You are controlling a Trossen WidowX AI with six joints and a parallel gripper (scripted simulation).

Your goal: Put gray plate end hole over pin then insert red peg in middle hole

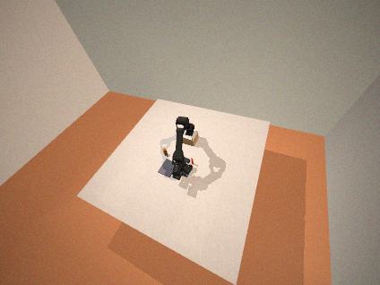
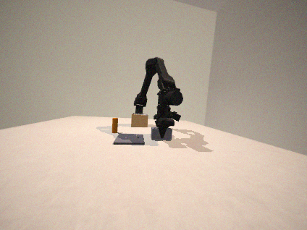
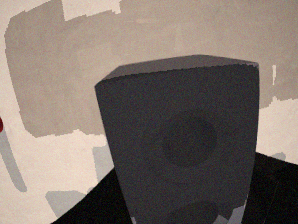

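The base is 130 mm to the right of my gripper tip and 20 mm behind it. The rest, counted from my gripper tip: red peg: 100 mm behind, 50 mm to the left, 30 mm above; orange cylinder: 210 mm to the right, 150 mm behind, 30 mm above; gray plate: 30 mm above.
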